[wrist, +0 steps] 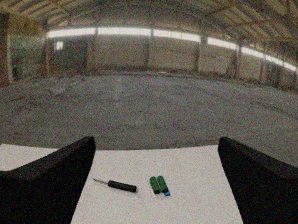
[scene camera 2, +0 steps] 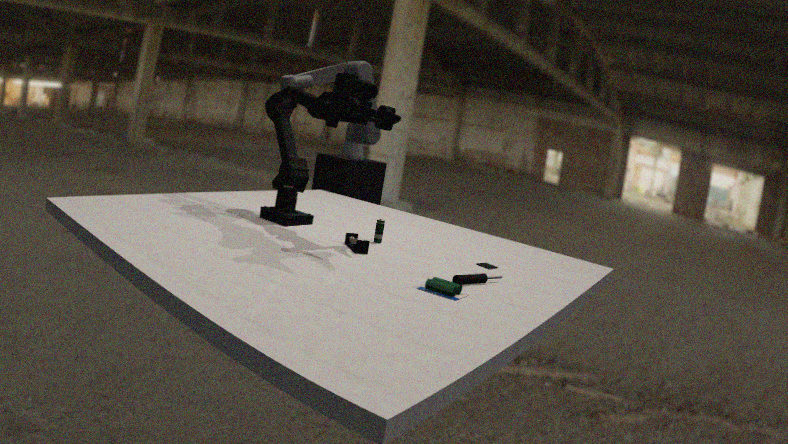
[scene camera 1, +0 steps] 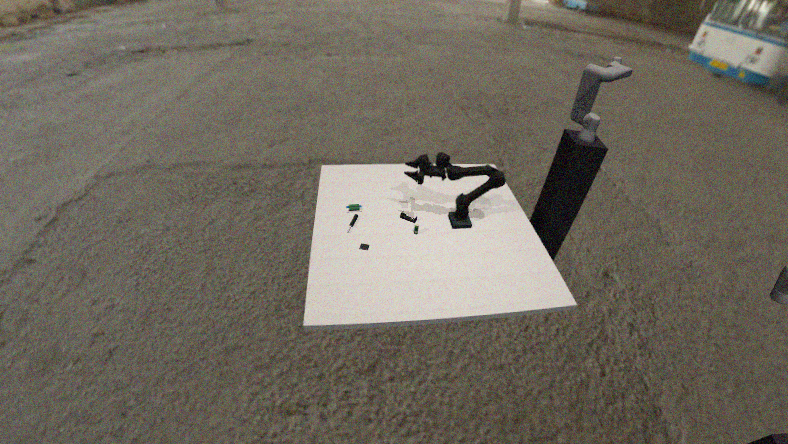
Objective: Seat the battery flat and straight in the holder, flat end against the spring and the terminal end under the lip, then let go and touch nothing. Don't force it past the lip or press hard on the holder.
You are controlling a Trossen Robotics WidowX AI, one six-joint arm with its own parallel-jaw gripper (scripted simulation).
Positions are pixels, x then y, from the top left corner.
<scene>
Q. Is my gripper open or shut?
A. Open.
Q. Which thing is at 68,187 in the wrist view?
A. My gripper.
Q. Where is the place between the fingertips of my gripper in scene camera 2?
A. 388,115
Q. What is my gripper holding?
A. Nothing.
</scene>
